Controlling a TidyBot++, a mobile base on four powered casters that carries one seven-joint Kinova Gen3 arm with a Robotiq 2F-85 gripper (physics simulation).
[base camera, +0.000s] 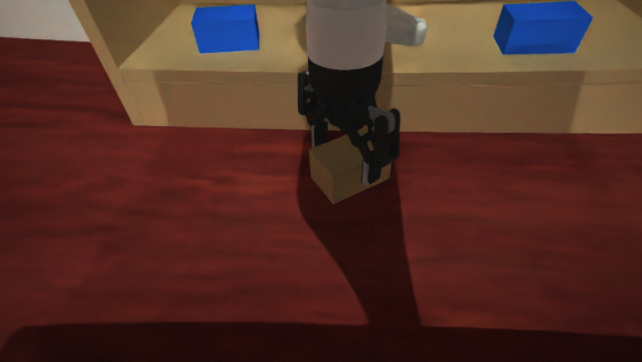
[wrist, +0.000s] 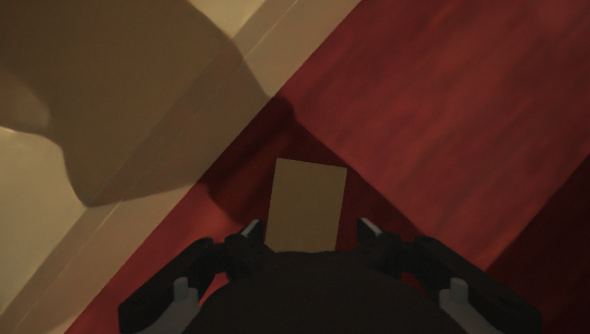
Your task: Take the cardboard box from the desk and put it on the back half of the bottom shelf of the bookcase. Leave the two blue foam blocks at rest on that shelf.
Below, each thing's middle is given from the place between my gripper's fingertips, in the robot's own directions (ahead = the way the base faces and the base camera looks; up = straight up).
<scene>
The tan cardboard box (base camera: 336, 166) lies 1 cm to the right of my hand, 1 cm below it and 1 cm ahead of it.
</scene>
